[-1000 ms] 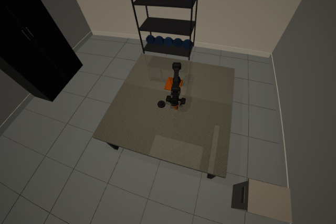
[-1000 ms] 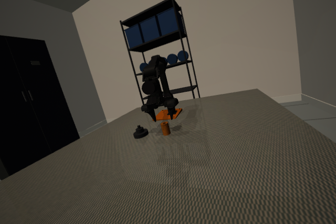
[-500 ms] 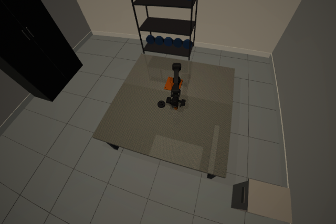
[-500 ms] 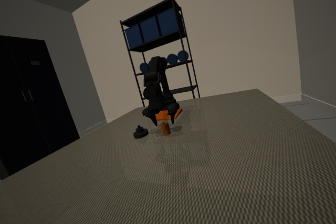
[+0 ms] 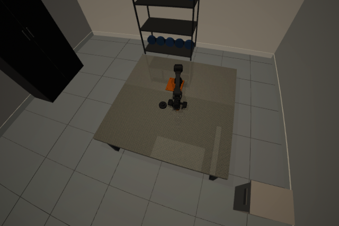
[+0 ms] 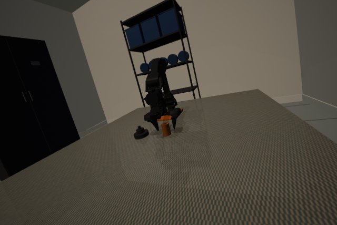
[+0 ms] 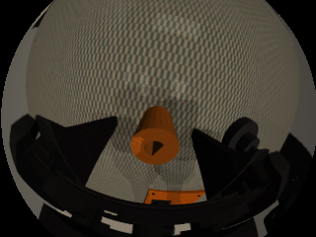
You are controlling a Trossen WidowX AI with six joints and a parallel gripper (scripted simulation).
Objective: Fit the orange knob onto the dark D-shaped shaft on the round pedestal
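Right now my gripper tip is right at the orange knob. From my gripper tip the other things lie so: pedestal (16 cm to the right, 2 cm behind).
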